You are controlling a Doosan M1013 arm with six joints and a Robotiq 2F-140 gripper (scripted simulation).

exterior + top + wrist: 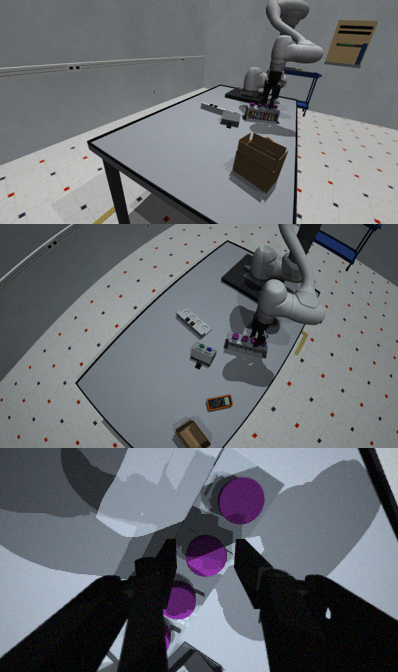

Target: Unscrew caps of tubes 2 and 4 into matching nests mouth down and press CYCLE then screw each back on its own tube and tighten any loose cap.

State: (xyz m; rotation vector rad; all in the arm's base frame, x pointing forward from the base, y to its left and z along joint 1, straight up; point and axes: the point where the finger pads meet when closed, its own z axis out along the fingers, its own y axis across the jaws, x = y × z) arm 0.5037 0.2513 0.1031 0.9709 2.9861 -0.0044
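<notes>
The purple cap is 20 mm ahead of my hand, 50 mm to the right of it and 30 mm below it. The rest, counted from my hand: green key (180 mm ahead, 210 mm to the right, 80 mm below); blue key (170 mm ahead, 170 mm to the right, 80 mm below); key housing (190 mm ahead, 190 mm to the right, 90 mm below).
</notes>
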